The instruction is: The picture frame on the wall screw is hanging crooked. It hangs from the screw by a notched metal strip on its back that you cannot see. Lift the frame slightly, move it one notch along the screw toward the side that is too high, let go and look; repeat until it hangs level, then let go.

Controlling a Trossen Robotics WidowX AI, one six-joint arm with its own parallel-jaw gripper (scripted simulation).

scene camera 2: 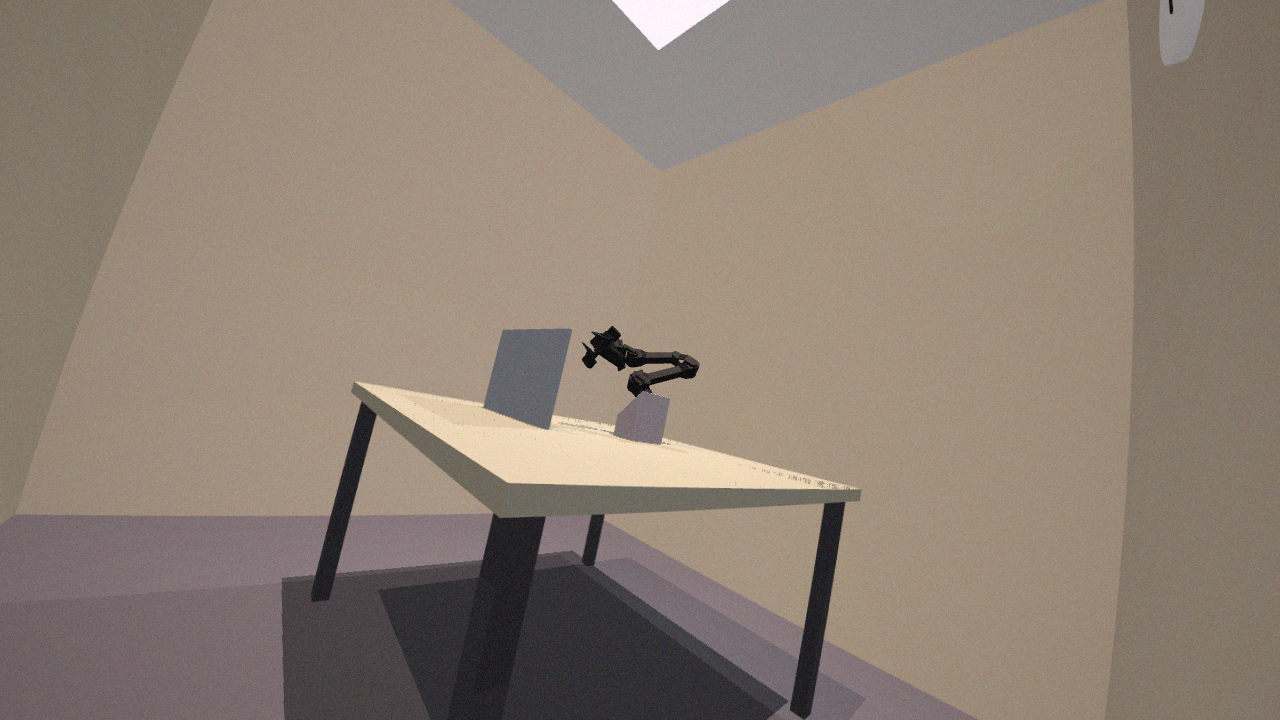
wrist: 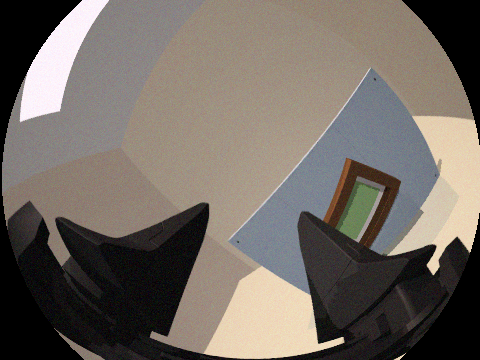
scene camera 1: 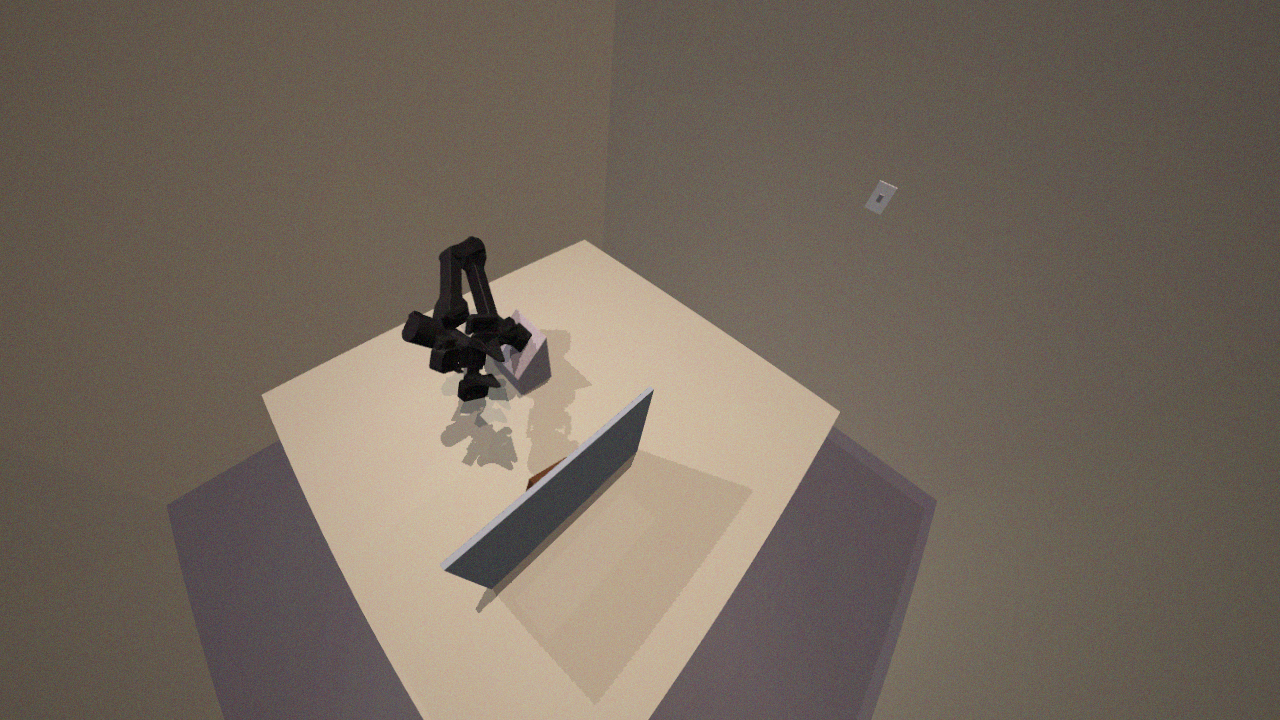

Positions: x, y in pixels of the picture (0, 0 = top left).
Labels:
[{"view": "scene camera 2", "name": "my gripper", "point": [587, 337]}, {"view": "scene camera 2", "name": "wall panel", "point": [525, 379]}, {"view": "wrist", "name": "my gripper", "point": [254, 215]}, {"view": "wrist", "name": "picture frame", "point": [364, 196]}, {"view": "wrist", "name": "wall panel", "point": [374, 127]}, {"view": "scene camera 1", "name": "my gripper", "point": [500, 374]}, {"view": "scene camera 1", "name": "wall panel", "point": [490, 555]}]

